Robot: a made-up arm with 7 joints. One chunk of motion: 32 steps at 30 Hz.
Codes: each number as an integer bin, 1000 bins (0 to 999) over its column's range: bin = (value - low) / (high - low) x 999, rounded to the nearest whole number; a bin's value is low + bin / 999 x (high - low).
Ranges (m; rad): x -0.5..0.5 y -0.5..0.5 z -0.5..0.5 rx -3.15..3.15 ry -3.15..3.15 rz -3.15..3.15
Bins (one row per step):
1: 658 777 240 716 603 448
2: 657 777 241 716 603 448
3: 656 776 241 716 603 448
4: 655 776 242 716 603 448
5: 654 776 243 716 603 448
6: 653 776 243 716 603 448
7: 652 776 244 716 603 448
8: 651 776 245 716 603 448
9: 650 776 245 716 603 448
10: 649 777 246 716 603 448
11: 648 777 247 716 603 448
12: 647 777 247 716 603 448
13: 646 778 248 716 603 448
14: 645 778 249 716 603 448
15: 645 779 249 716 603 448
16: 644 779 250 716 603 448
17: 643 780 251 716 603 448
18: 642 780 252 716 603 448
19: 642 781 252 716 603 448
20: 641 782 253 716 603 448
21: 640 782 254 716 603 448
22: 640 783 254 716 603 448
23: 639 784 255 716 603 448
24: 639 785 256 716 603 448
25: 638 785 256 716 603 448
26: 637 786 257 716 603 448
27: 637 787 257 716 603 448
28: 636 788 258 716 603 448
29: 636 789 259 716 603 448
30: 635 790 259 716 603 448
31: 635 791 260 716 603 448
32: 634 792 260 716 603 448
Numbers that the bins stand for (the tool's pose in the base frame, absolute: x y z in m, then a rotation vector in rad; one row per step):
1: 0.1587 0.2778 -0.2598 1.3653 0.6527 -0.3248
2: 0.1577 0.2778 -0.2588 1.3653 0.6527 -0.3248
3: 0.1567 0.2768 -0.2588 1.3653 0.6527 -0.3248
4: 0.1557 0.2768 -0.2578 1.3653 0.6527 -0.3248
5: 0.1547 0.2768 -0.2568 1.3653 0.6527 -0.3248
6: 0.1537 0.2768 -0.2568 1.3653 0.6527 -0.3248
7: 0.1527 0.2768 -0.2558 1.3653 0.6527 -0.3248
8: 0.1517 0.2768 -0.2548 1.3653 0.6527 -0.3248
9: 0.1507 0.2768 -0.2548 1.3653 0.6527 -0.3248
10: 0.1496 0.2778 -0.2538 1.3653 0.6527 -0.3248
11: 0.1486 0.2778 -0.2528 1.3653 0.6527 -0.3248
12: 0.1476 0.2778 -0.2528 1.3653 0.6527 -0.3248
13: 0.1466 0.2788 -0.2518 1.3653 0.6527 -0.3248
14: 0.1456 0.2788 -0.2508 1.3653 0.6527 -0.3248
15: 0.1456 0.2798 -0.2508 1.3653 0.6527 -0.3248
16: 0.1446 0.2798 -0.2497 1.3653 0.6527 -0.3248
17: 0.1436 0.2808 -0.2487 1.3653 0.6527 -0.3248
18: 0.1426 0.2808 -0.2477 1.3653 0.6527 -0.3248
19: 0.1426 0.2818 -0.2477 1.3653 0.6527 -0.3248
20: 0.1416 0.2828 -0.2467 1.3653 0.6527 -0.3248
21: 0.1406 0.2828 -0.2457 1.3653 0.6527 -0.3248
22: 0.1406 0.2838 -0.2457 1.3653 0.6527 -0.3248
23: 0.1396 0.2848 -0.2447 1.3653 0.6527 -0.3248
24: 0.1396 0.2858 -0.2437 1.3653 0.6527 -0.3248
25: 0.1386 0.2858 -0.2437 1.3653 0.6527 -0.3248
26: 0.1376 0.2868 -0.2427 1.3653 0.6527 -0.3248
27: 0.1376 0.2878 -0.2427 1.3653 0.6527 -0.3248
28: 0.1366 0.2888 -0.2417 1.3653 0.6527 -0.3248
29: 0.1366 0.2898 -0.2407 1.3653 0.6527 -0.3248
30: 0.1356 0.2908 -0.2407 1.3653 0.6527 -0.3248
31: 0.1356 0.2918 -0.2397 1.3653 0.6527 -0.3248
32: 0.1346 0.2928 -0.2397 1.3653 0.6527 -0.3248

